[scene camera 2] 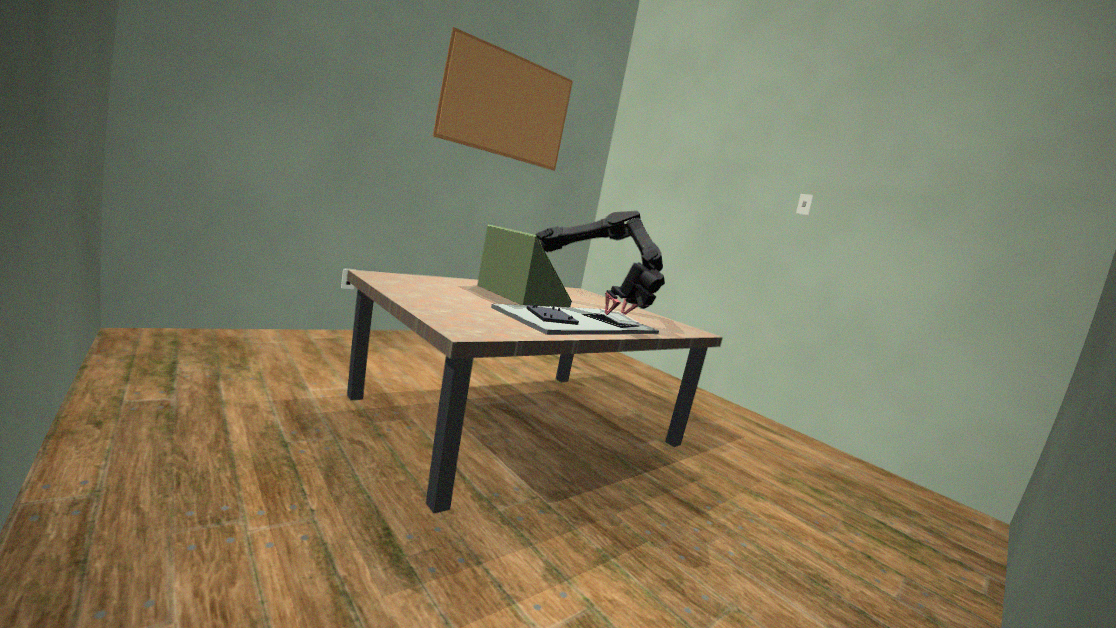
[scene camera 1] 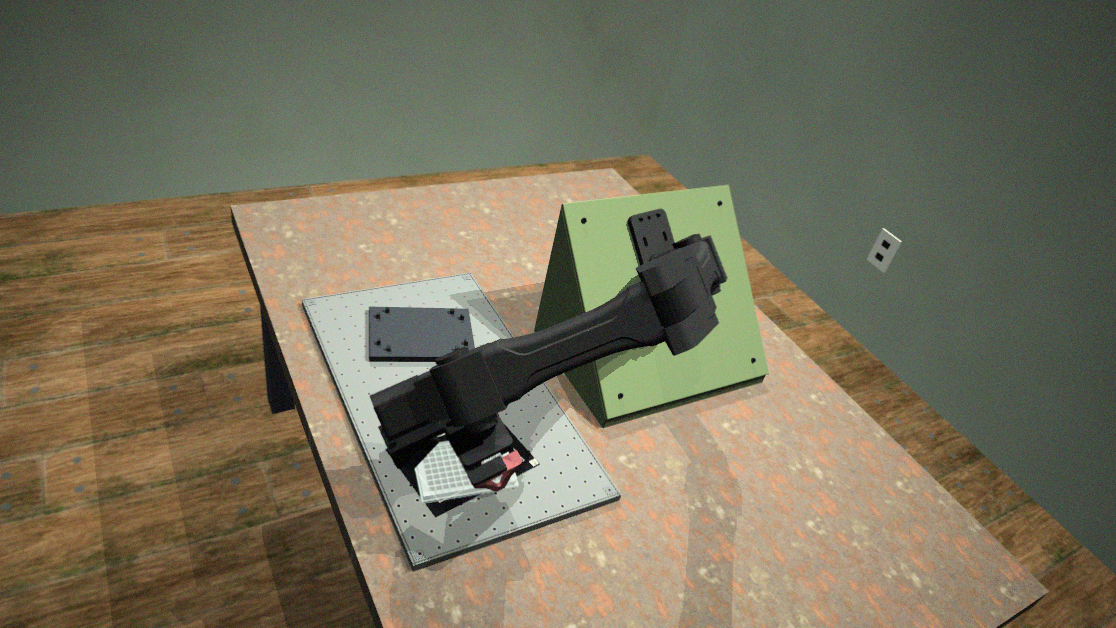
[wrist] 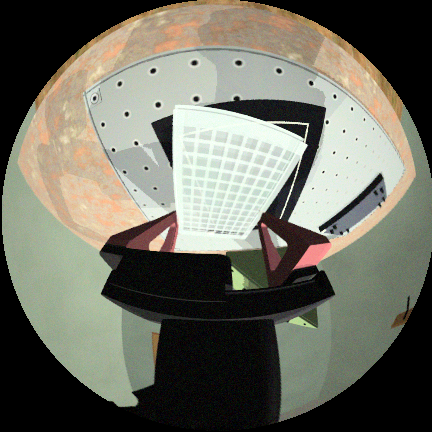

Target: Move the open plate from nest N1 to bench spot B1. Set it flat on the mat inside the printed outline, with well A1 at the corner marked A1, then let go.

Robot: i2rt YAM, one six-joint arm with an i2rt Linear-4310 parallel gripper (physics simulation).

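Where they show: gripper, between the fingertips: [scene camera 2: 613, 314] [scene camera 1: 486, 463] [wrist: 217, 214]; arm's base, origin of its link: [scene camera 2: 527, 256].
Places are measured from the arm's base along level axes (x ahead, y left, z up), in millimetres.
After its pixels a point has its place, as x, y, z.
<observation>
The open plate [scene camera 1: 444, 472] {430, 134, -131} [wrist: 227, 180] {419, 130, -131}, pale and gridded with wells, is between the fingers of my gripper [wrist: 217, 214] {370, 139, -136} [scene camera 2: 616, 313] {370, 139, -136}, which is shut on its sides. The plate is over the black mat [scene camera 1: 440, 506] {450, 168, -150} [wrist: 316, 130] {456, 56, -150} and seems to be a little above it. In the wrist view it is turned relative to the printed outline [wrist: 295, 123] {458, 78, -150}, whose thin line shows past its far edge and right side. A small white mark [scene camera 1: 533, 463] {302, 155, -150} is at one mat corner; I cannot read it. Well A1 cannot be told. The dark grey nest [scene camera 1: 419, 331] {342, -143, -140} [scene camera 2: 552, 314] {351, -153, -142} [wrist: 360, 205] {366, -111, -140} holds no plate.
A pale perforated board [scene camera 1: 561, 476] {277, 189, -152} [wrist: 195, 80] {485, 145, -152} bears the nest and the mat. A green wedge stand [scene camera 1: 581, 312] {152, 7, -34} [scene camera 2: 507, 265] {8, -97, -44} [wrist: 250, 265] {156, 69, -123} carries the arm beside the board. Small pegs stand up at the nest's corners. The speckled table [scene camera 1: 780, 507] {0, 361, -165} [scene camera 2: 421, 300] {115, -495, -165} extends around them.
</observation>
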